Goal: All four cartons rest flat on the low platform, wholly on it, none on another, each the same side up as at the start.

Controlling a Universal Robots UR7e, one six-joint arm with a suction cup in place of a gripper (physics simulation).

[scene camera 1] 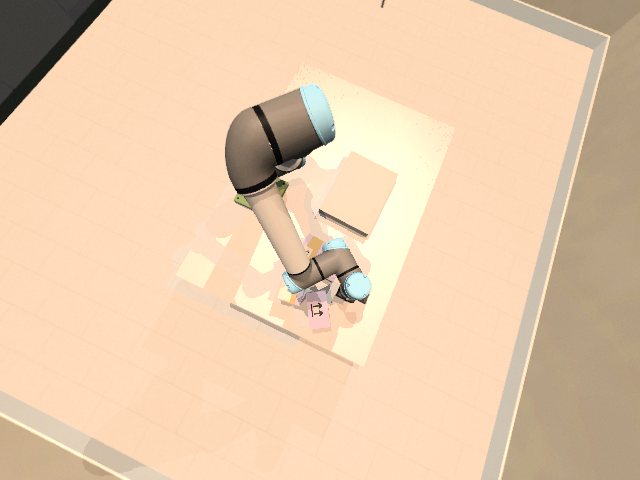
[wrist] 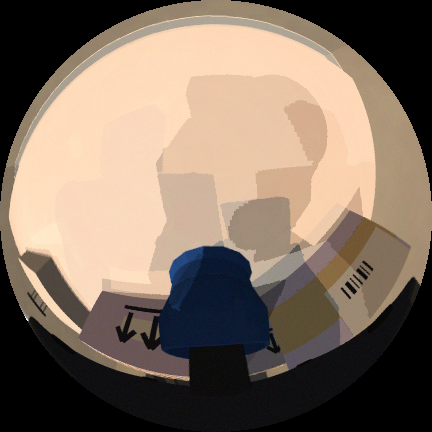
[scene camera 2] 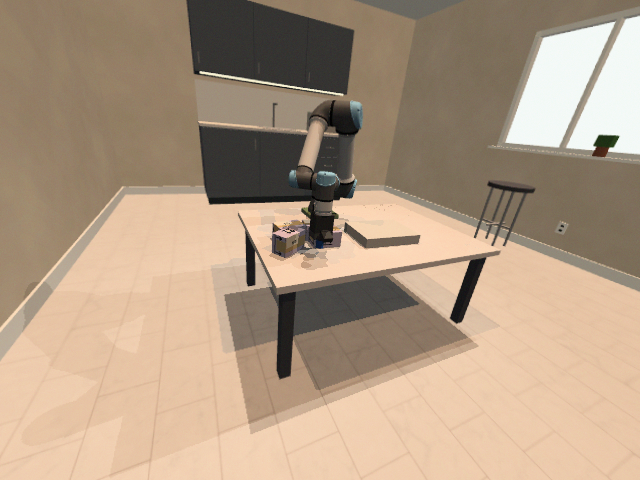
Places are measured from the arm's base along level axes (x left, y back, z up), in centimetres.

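Where they show: end effector, tool point: (wrist: 210, 279) (scene camera 2: 319, 247).
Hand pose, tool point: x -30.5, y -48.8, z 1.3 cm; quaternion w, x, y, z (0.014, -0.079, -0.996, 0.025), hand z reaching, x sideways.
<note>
After its pixels a point has its place.
The low platform (scene camera 1: 359, 191) @(x 12.2, y -42.5, z 2.4 cm) (scene camera 2: 381, 230) @(x 9.7, y -45.2, z 2.4 cm) (wrist: 64, 287) @(x -4.5, y -46.2, z -1.5 cm) is bare. A pink-topped carton with arrows (scene camera 1: 318, 321) @(x -44.8, y -41.5, z 6.7 cm) (scene camera 2: 287, 244) @(x -44.4, y -45.8, z 3.5 cm) (wrist: 383, 267) rests near the table's front left. Another carton (scene camera 1: 287, 296) @(x -39.8, y -27.4, z 5.2 cm) shows partly beside it in the overhead view. A carton with an orange band (scene camera 1: 314, 244) @(x -17.2, y -31.0, z 5.2 cm) lies farther back, partly under the arm. A carton (scene camera 2: 334, 238) @(x -19.7, y -44.6, z 2.0 cm) (wrist: 112, 317) @(x -19.6, y -44.7, z 0.9 cm) with arrows on its side stands right of the pink-topped one. My gripper (scene camera 2: 318, 244) (wrist: 210, 250) is shut, its blue cup low in front of the cartons, pointing down with none on it. The arm partly hides the group.
The table (scene camera 1: 408, 139) @(x 48.7, y -58.6, z -2.4 cm) (scene camera 2: 454, 248) @(x 39.3, y -69.1, z -2.4 cm) bears the cartons, the platform and the arm. A green base plate (scene camera 1: 280, 189) @(x 2.8, y -8.7, z 0.0 cm) (scene camera 2: 306, 211) @(x -8.6, y 2.0, z -0.5 cm) lies behind the cartons. A stool (scene camera 2: 510, 186) stands on the floor beyond the table.
</note>
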